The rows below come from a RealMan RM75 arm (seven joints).
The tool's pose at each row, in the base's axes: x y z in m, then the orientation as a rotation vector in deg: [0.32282 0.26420 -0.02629 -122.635 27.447 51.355]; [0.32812 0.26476 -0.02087 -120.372 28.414 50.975]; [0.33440 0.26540 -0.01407 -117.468 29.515 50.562]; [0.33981 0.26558 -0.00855 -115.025 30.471 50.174]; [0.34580 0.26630 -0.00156 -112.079 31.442 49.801]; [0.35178 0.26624 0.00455 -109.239 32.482 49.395]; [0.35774 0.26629 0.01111 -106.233 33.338 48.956]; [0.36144 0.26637 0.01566 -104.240 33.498 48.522]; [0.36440 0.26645 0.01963 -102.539 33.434 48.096]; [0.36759 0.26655 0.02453 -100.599 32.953 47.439]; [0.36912 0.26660 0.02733 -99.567 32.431 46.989]
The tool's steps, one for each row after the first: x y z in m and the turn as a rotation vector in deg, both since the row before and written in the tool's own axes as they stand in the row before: [-0.00034 -0.00613 -0.00449 2.255 -0.370 0.331]; [-0.00076 -0.00764 -0.00521 2.840 -0.563 0.386]; [-0.00048 -0.00640 -0.00431 2.405 -0.435 0.353]; [-0.00128 -0.00803 -0.00437 2.832 -0.645 0.369]; [-0.00070 -0.00735 -0.00432 2.759 -0.549 0.437]; [-0.00115 -0.00783 -0.00399 2.884 -0.674 0.318]; [-0.00114 -0.00527 -0.00231 1.910 -0.547 -0.128]; [-0.00117 -0.00448 -0.00176 1.624 -0.528 -0.270]; [-0.00174 -0.00526 -0.00188 1.861 -0.701 -0.673]; [-0.00116 -0.00284 -0.00090 0.989 -0.449 -0.593]
